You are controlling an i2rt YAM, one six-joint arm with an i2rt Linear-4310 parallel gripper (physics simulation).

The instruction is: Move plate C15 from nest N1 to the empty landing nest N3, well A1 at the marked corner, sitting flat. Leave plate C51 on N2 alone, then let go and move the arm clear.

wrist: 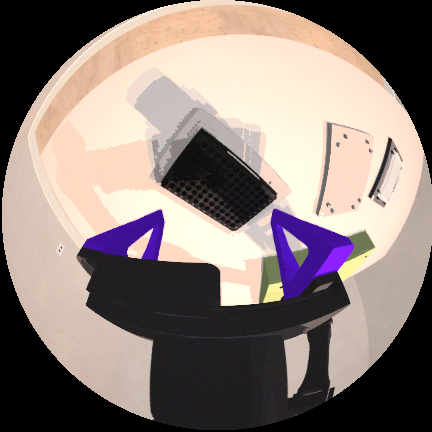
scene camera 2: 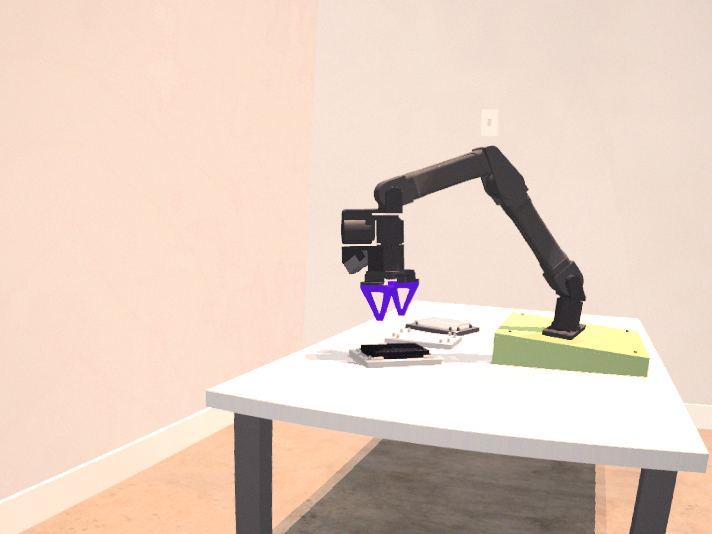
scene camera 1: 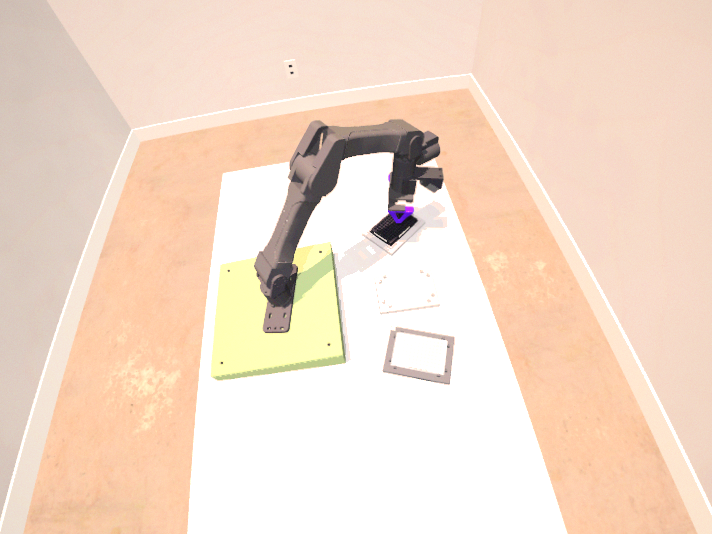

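A black well plate [scene camera 1: 393, 228] [scene camera 2: 393, 350] [wrist: 220, 175] sits on a light nest [scene camera 1: 377, 241] [scene camera 2: 402, 362] [wrist: 282, 191], turned at an angle to the other nests. An empty white nest [scene camera 1: 408, 308] [scene camera 2: 425, 339] [wrist: 347, 170] with small corner posts lies beside it. A white plate [scene camera 1: 419, 352] [scene camera 2: 442, 323] [wrist: 391, 172] sits on a dark nest [scene camera 1: 416, 376] [scene camera 2: 461, 331] beyond the empty one. No labels or A1 marks can be read. My gripper [scene camera 1: 397, 213] [scene camera 2: 390, 316] [wrist: 217, 214] is open and empty, pointing down above the black plate, with a clear height gap.
The arm stands on a yellow-green base block [scene camera 1: 244, 321] [scene camera 2: 569, 362] [wrist: 267, 270], to one side of the three nests. All stand on a white table [scene camera 1: 345, 448] [scene camera 2: 460, 402]. The table's edge runs beyond the nests, on the side away from the base block.
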